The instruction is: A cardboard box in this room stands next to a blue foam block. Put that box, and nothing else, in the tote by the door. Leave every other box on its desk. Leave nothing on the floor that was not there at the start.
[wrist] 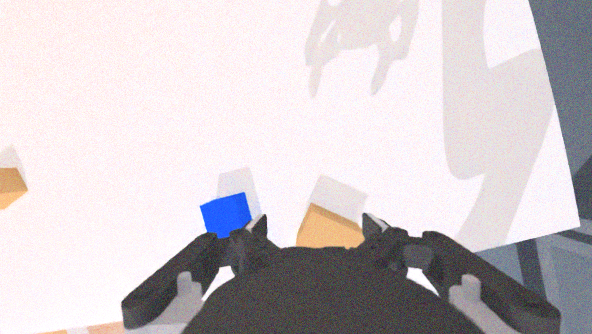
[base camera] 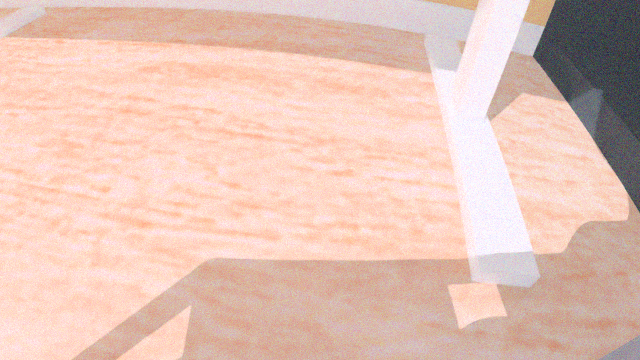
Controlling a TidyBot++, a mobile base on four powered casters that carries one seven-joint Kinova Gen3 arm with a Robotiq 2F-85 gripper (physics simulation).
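A cardboard box stands on the white desk in the wrist view, its lower part hidden behind the gripper's body. A blue foam block stands beside it, a little to the left, with a gap between them. My gripper is open and empty; it is above the desk, and the cardboard box shows between and beyond its fingertips. The tote does not show in either view.
Another cardboard box is at the left edge of the wrist view, on the same desk. In the base view a white desk leg with a long foot stands on the wood floor. A pale wall base runs along the back.
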